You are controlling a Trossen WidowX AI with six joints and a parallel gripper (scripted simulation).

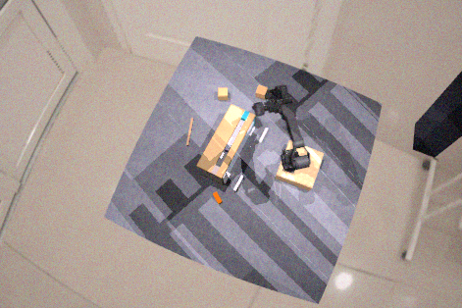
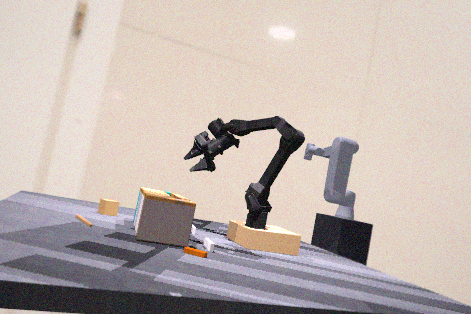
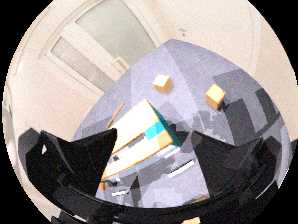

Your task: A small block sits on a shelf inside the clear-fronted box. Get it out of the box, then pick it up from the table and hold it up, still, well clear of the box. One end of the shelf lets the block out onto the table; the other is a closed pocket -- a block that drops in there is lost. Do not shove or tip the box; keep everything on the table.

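Now: gripper tip 190 mm to the right of the clear-fronted box, 180 mm above it and 80 mm short of it. The rest, counted from my gripper tip: thin tan stick 340 mm ahead, 240 mm below, 150 mm to the left.
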